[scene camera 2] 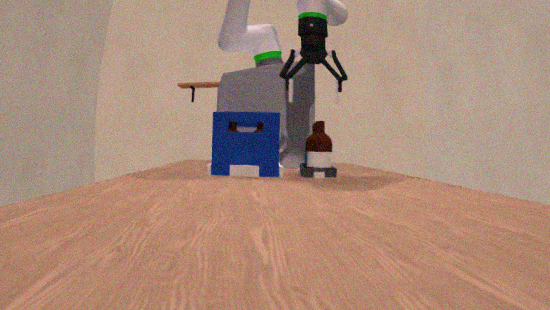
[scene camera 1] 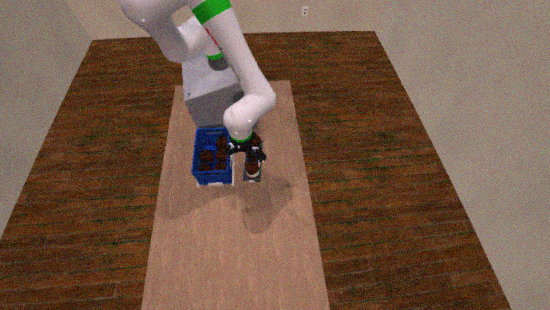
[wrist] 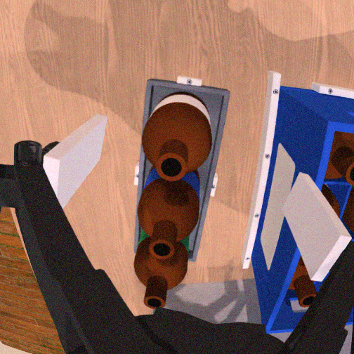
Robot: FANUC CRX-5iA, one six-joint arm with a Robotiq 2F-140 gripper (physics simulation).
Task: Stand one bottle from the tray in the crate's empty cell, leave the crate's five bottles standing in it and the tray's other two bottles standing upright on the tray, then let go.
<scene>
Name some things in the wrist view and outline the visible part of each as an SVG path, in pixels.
My gripper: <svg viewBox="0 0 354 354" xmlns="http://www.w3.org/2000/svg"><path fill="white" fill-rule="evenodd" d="M0 164L0 209L1 206L15 208L15 215L32 270L55 324L65 354L339 354L348 333L344 327L352 307L353 328L350 354L354 354L354 242L350 240L351 236L348 230L346 230L334 209L332 209L332 206L330 206L308 174L299 172L282 206L282 212L299 249L310 280L321 281L322 284L310 306L308 306L308 309L301 317L301 320L296 324L296 327L294 327L286 341L283 342L277 339L277 337L266 333L265 324L250 322L211 323L185 312L156 306L153 314L134 316L105 271L101 268L93 268L65 216L63 207L100 159L107 116L95 114L60 142L48 143L43 148L41 148L41 144L37 141L20 140L14 144L13 164Z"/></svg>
A blue-labelled bottle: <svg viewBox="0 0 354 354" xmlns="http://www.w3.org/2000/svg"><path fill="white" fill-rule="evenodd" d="M151 166L137 206L138 222L143 231L151 237L148 248L150 254L156 258L169 258L174 253L175 243L187 237L197 224L199 218L199 173L195 169L190 173L185 173L182 178L176 181L166 181L159 176L155 166Z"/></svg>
A green-labelled bottle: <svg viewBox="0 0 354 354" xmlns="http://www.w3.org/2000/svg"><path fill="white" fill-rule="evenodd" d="M142 229L133 259L133 268L138 280L146 286L143 299L145 306L149 308L156 308L156 306L164 307L166 290L176 287L185 277L188 268L189 235L175 243L175 250L171 257L156 258L150 254L148 249L151 237Z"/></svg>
A brown bottle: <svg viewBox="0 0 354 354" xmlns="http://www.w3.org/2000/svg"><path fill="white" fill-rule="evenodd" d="M186 91L176 91L164 96L152 111L152 114L150 114L143 128L141 141L145 157L147 157L152 166L155 166L159 176L166 181L176 181L182 178L185 173L190 173L204 163L211 150L211 124L207 107L199 97Z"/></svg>
</scene>
